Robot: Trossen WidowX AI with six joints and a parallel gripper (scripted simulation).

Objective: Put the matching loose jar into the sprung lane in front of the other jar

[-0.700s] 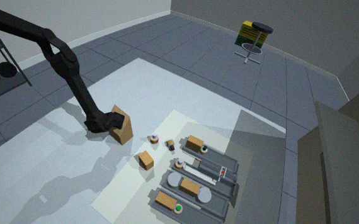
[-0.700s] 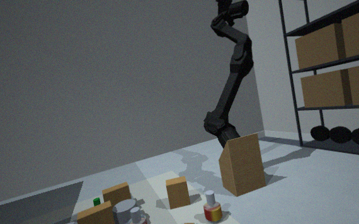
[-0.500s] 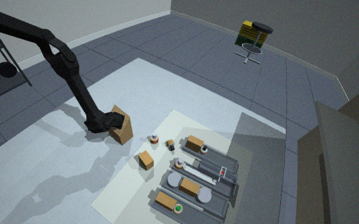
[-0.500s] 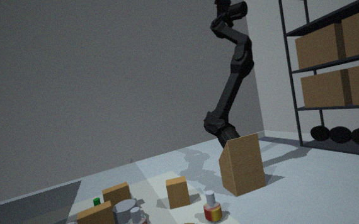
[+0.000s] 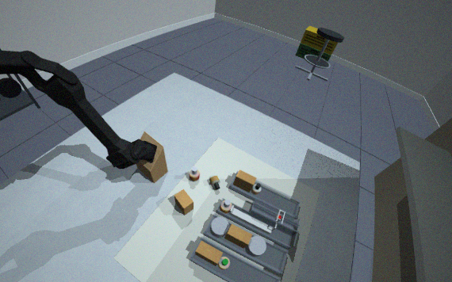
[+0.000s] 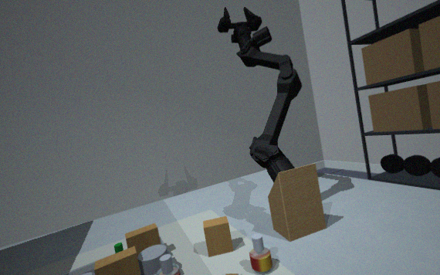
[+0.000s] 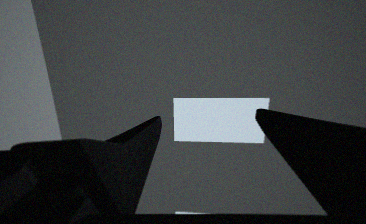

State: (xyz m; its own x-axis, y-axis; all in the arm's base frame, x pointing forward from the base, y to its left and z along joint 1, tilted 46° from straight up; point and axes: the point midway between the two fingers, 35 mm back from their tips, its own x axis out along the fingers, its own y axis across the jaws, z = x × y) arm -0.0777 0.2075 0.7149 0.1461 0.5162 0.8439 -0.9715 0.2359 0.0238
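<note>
Right now my gripper tip is 39 cm short of the tan box, 30 cm to the right of it and 76 cm above it. The rest, counted from my gripper tip: pusher plate: 63 cm ahead, 40 cm to the left, 74 cm below; then red mark: 71 cm ahead, 41 cm to the left, 72 cm below.
</note>
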